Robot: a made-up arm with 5 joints.
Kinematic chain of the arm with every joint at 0, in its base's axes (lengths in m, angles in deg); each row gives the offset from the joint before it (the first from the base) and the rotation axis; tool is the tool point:
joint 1: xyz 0 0 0.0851 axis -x
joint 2: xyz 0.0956 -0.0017 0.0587 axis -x
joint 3: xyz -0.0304 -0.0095 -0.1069 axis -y
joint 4: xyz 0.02 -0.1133 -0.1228 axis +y
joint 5: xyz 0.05 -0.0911 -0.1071 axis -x
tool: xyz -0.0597 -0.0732 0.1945
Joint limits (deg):
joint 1: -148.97..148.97
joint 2: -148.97..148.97
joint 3: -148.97..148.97
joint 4: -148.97..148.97
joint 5: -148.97..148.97
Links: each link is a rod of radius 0.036 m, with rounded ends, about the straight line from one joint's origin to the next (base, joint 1, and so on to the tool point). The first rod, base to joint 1, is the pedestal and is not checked.
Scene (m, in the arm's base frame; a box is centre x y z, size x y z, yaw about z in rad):
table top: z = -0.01
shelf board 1: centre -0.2 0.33 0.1 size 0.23 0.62 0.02 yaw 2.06
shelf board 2: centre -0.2 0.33 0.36 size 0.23 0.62 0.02 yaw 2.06
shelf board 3: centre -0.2 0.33 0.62 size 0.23 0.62 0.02 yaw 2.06
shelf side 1: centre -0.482 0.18 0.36 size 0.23 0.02 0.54 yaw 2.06
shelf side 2: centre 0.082 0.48 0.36 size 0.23 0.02 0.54 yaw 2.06
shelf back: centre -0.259 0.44 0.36 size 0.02 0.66 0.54 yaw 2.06
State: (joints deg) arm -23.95 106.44 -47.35 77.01 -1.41
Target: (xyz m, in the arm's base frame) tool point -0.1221 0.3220 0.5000
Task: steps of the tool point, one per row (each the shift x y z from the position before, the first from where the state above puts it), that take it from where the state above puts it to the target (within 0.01 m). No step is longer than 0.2 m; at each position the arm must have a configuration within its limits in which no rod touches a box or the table.
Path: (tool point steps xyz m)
1: -0.0159 0.1090 0.1089
2: -0.0297 0.1384 0.0642
3: -0.0412 0.1448 0.0149
4: -0.0488 0.1312 -0.0275
5: -0.0510 0.1051 -0.0559

